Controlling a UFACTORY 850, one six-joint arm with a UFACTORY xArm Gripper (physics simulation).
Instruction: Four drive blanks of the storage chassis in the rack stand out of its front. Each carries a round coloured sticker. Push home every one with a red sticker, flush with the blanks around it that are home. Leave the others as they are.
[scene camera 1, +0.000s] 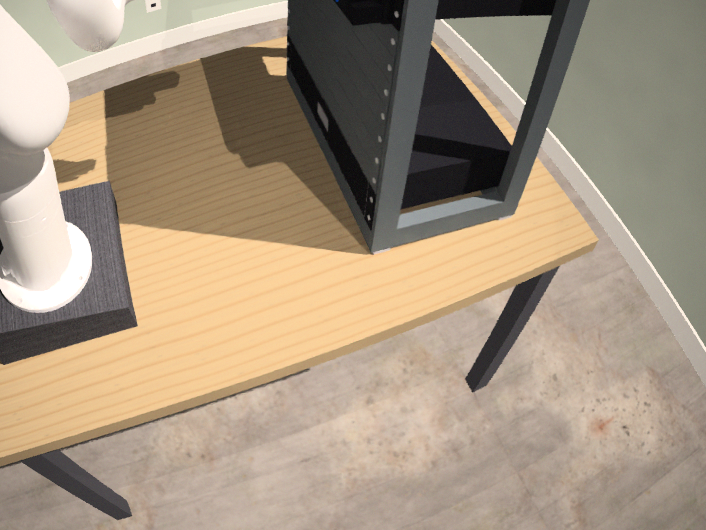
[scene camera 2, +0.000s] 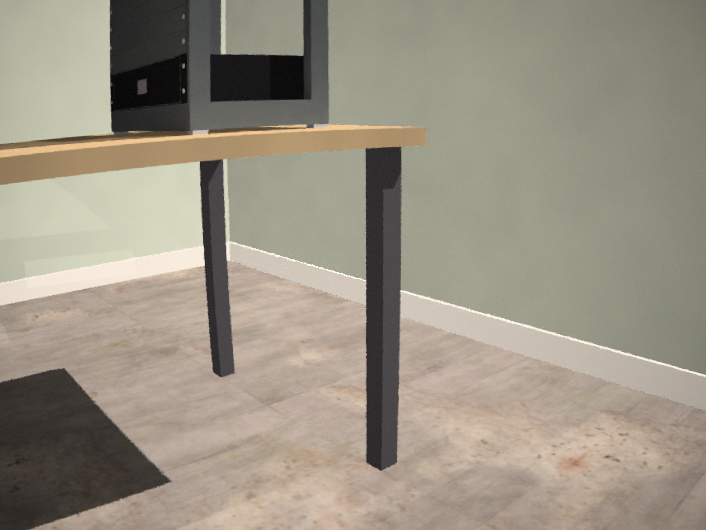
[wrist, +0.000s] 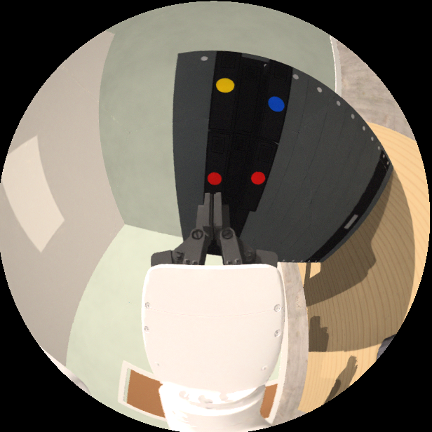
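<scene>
The black storage chassis shows in the wrist view in the rack (scene camera 1: 406, 114) (scene camera 2: 199, 68) (wrist: 190, 125). A yellow-sticker blank (wrist: 224, 107) is at its upper left, a blue-sticker blank (wrist: 271, 122) at upper right. A red-sticker blank (wrist: 217, 159) is at lower left and another red-sticker blank (wrist: 261, 156) at lower right. The lower right one shows a stepped lower end; how far each blank stands out is hard to tell. My gripper (wrist: 213, 201) is shut and empty, its tips just below the left red sticker in the wrist view; contact cannot be told.
Dark grey panels (wrist: 305, 165) fill the rack beside the chassis, with a black unit (scene camera 1: 342, 151) (scene camera 2: 162, 82) (wrist: 357, 212) at the bottom. The rack stands on the wooden table (scene camera 1: 239, 296) (scene camera 2: 285, 142) (wrist: 400, 200). The arm's base (scene camera 1: 45, 273) stands on a dark block (scene camera 1: 105, 245).
</scene>
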